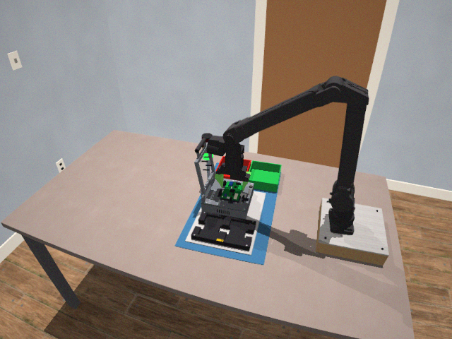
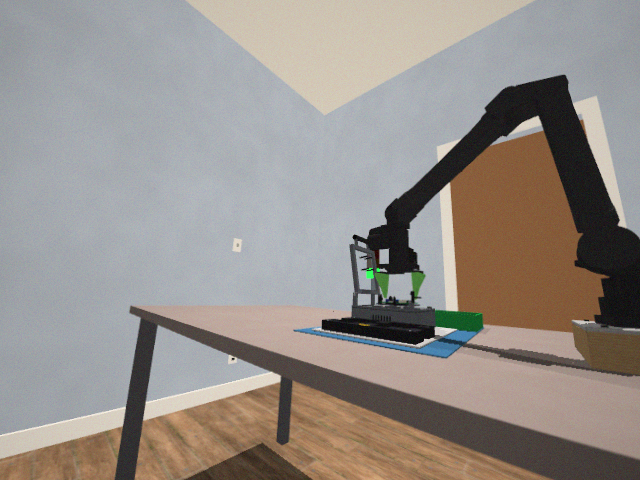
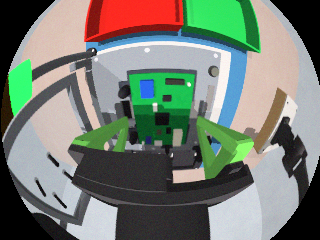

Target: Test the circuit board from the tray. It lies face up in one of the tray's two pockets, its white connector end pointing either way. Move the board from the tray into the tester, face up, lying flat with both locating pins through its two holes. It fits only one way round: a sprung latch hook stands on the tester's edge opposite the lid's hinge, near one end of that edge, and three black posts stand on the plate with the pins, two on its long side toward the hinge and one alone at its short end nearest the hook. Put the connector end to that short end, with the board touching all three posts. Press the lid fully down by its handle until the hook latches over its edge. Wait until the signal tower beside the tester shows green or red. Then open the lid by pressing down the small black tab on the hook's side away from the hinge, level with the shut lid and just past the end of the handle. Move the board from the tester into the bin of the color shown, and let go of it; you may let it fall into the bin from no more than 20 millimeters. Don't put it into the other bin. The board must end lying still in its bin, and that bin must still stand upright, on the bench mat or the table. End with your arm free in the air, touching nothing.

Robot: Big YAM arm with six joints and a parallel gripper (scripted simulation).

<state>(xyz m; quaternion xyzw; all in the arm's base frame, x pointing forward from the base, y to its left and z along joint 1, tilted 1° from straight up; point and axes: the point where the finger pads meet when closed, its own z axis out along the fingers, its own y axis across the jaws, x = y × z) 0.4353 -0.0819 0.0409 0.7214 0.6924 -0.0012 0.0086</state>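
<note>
My hand is 2 cm above the green circuit board. Round my hand: red bin (20 cm to the right, 8 cm below, 4 cm ahead); then tester plate (2 cm below, 1 cm to the left, 1 cm ahead); then tester lid (11 cm ahead, 9 cm above).
</note>
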